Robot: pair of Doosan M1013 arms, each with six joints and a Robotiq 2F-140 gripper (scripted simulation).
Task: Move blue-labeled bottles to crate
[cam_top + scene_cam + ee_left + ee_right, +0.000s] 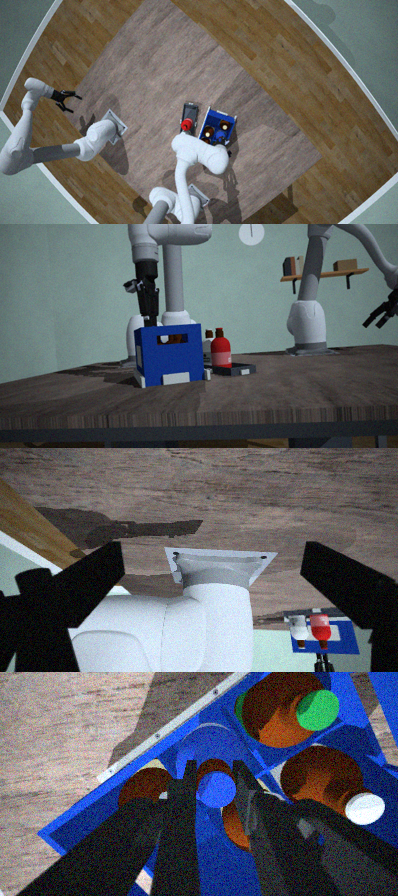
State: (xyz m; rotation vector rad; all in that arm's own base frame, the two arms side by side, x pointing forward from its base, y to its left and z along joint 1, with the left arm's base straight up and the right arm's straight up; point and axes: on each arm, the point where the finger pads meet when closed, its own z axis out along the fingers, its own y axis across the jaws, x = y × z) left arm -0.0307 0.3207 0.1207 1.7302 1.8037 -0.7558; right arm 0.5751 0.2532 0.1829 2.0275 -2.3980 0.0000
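Note:
My right gripper is now 8 cm above the blue-labeled bottle. Round my right hand: green-capped bottle 10 cm below, 8 cm behind, 3 cm to the right; then red bottle 23 cm to the left, 11 cm behind, 10 cm below; then blue crate 10 cm below, 4 cm to the left, 2 cm behind.

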